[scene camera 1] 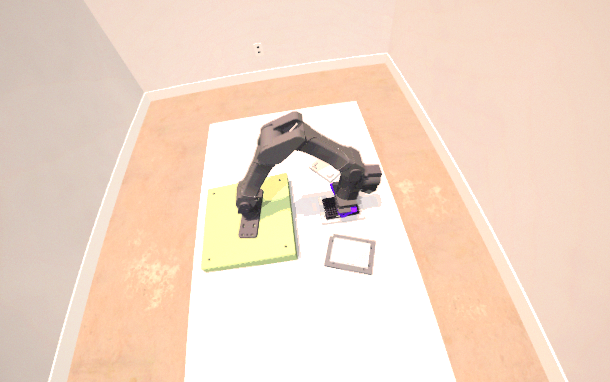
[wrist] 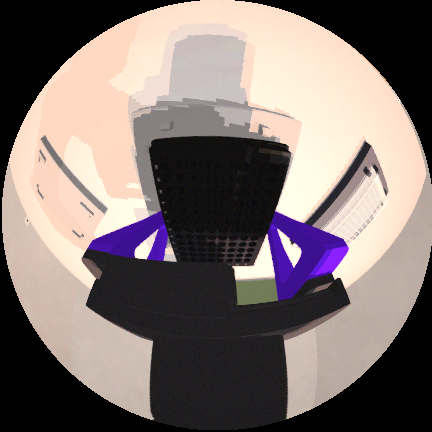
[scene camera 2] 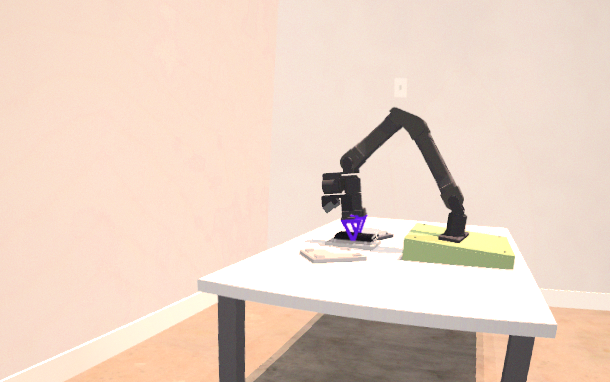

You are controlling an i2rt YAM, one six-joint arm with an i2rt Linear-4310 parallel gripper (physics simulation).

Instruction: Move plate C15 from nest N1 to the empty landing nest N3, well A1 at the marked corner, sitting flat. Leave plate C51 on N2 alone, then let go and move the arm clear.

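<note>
My gripper [scene camera 1: 342, 200] [scene camera 2: 353, 236] [wrist: 217, 214], with purple fingers, points down and is shut on the black well plate [scene camera 1: 330, 208] [scene camera 2: 369, 237] [wrist: 215, 185], one finger on each side. The plate looks level and sits in or very close above the middle light nest [scene camera 1: 332, 221] [scene camera 2: 345, 244] [wrist: 150, 122]; contact is hard to tell. An empty light nest [scene camera 1: 322, 172] [scene camera 2: 335, 257] [wrist: 67, 192] lies to one side. On the other side, a white plate [scene camera 1: 351, 251] [wrist: 367, 210] lies in the dark-framed nest [scene camera 1: 348, 269] [scene camera 2: 386, 235]. Labels and well A1 are unreadable.
The arm's base stands on a thick yellow-green block [scene camera 1: 225, 250] [scene camera 2: 450, 256] beside the nests. All stand on the white table [scene camera 1: 300, 320] [scene camera 2: 425, 290]. The arm reaches over the table and partly hides the empty nest and the middle nest in scene camera 1.
</note>
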